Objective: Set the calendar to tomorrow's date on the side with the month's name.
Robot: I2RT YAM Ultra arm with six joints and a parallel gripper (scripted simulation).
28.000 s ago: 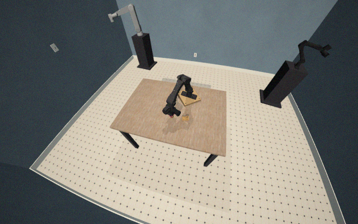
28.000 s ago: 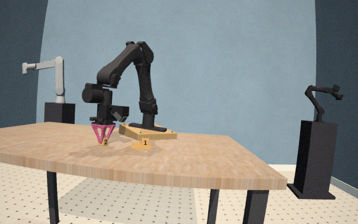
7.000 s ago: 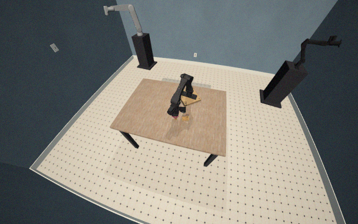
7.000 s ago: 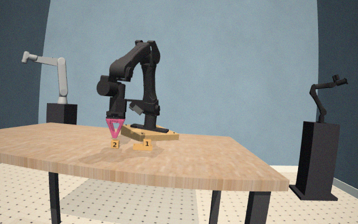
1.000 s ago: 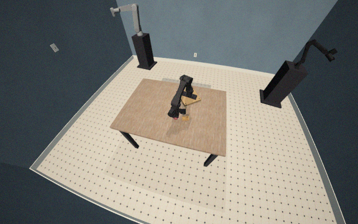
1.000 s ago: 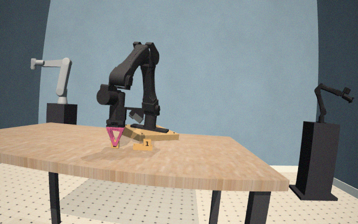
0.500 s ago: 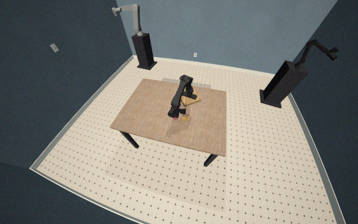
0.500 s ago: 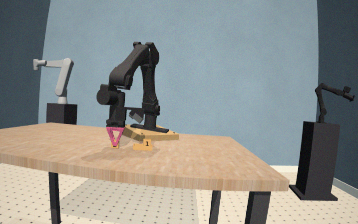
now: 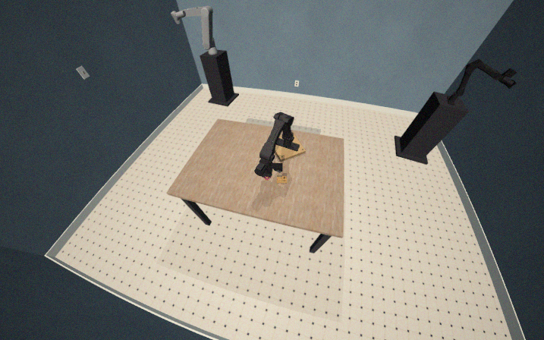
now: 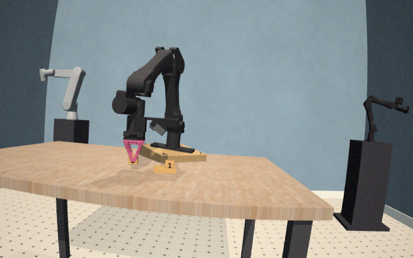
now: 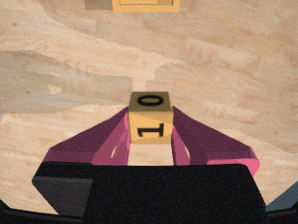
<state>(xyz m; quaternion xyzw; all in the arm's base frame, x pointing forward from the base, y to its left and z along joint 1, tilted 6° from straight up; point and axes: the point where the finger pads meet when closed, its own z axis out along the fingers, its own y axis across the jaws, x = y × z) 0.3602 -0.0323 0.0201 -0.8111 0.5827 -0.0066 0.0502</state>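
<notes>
Now: hand 40 mm past the tan tray, 100 mm to the right of it and 30 mm above it. Round my hand: digit cube: right at my hand.
</notes>
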